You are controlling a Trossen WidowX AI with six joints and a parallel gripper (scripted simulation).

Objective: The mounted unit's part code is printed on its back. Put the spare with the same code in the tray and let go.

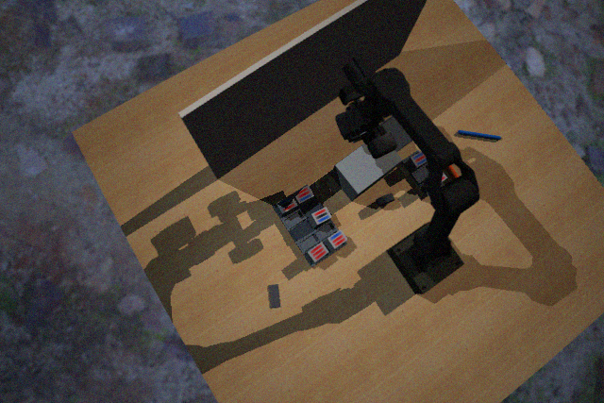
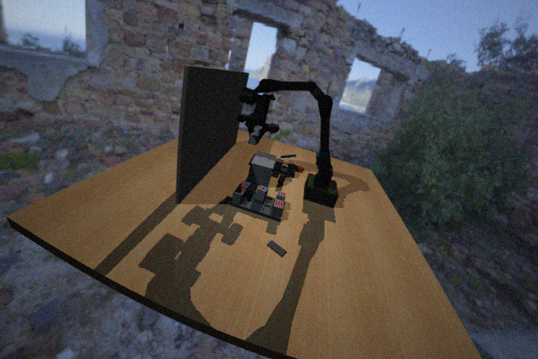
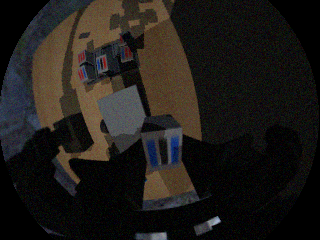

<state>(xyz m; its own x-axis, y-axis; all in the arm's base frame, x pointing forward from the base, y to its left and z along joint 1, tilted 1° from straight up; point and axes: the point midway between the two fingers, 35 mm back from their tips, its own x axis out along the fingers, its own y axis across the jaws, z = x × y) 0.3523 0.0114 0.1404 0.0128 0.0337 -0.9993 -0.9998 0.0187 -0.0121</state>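
The tray is 17 cm to the right of my gripper tip, 17 cm below it and 1 cm behind it. Also, from my gripper tip: grey mounted unit: 12 cm below, 7 cm behind; dark rack: 21 cm to the left, 16 cm below, 14 cm behind; tall panel: 17 cm ahead, 5 cm above, 3 cm to the left.
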